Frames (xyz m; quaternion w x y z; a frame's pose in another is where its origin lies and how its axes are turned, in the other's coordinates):
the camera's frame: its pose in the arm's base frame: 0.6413 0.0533 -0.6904 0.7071 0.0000 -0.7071 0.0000
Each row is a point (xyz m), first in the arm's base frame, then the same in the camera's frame.
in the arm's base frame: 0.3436 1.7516 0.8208
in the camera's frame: 1.5112 1.6983 0.2977
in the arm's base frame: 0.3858 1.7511 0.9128
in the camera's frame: 1.6032 1.6978 0.2555
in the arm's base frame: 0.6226 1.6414 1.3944
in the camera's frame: 2.0848 1.5881 0.0187
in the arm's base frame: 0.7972 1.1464 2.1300
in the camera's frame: 2.8204 1.0931 -0.1559
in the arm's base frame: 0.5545 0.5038 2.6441
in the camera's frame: 3.3345 0.4505 0.0868
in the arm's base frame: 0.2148 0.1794 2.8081
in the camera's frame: 3.4985 0.1261 0.4265
